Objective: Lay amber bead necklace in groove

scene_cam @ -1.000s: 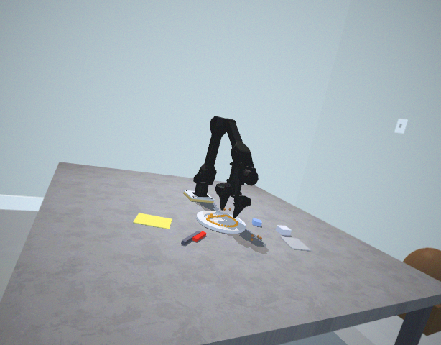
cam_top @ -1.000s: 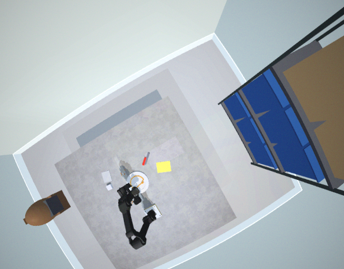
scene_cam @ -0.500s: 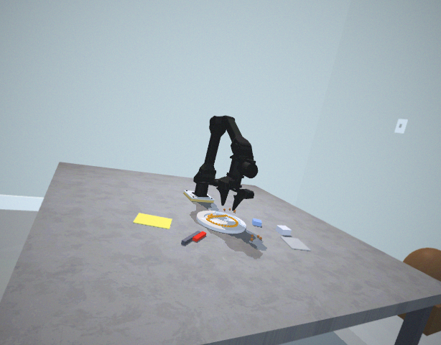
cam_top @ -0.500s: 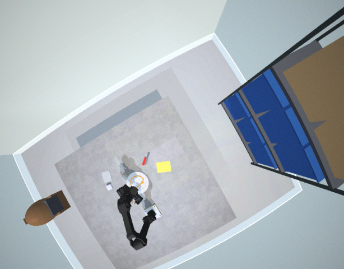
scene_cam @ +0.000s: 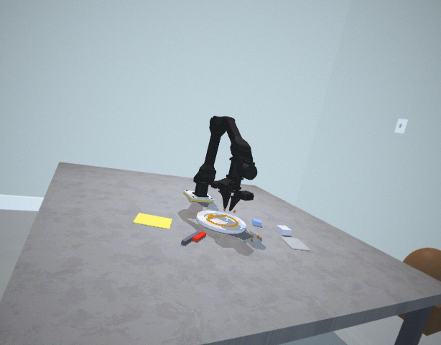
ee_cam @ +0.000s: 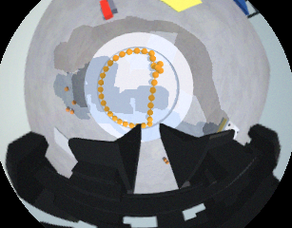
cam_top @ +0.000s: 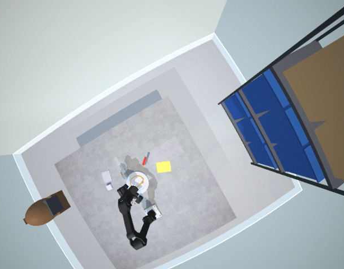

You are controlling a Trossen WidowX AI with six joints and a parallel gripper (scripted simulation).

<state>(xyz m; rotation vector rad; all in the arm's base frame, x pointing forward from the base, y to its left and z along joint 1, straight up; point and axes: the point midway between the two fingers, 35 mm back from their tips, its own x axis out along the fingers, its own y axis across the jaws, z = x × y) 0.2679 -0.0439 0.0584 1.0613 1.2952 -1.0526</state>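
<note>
My gripper tip is now 30 mm short of the round white bead board, 40 mm to the left of it and 30 mm above it. The rest, counted from my gripper tip: white block: 160 mm ahead, 190 mm to the left, 30 mm below; blue block: 70 mm ahead, 120 mm to the left, 30 mm below; grey tool: 140 mm ahead, 230 mm to the right, 40 mm below.
</note>
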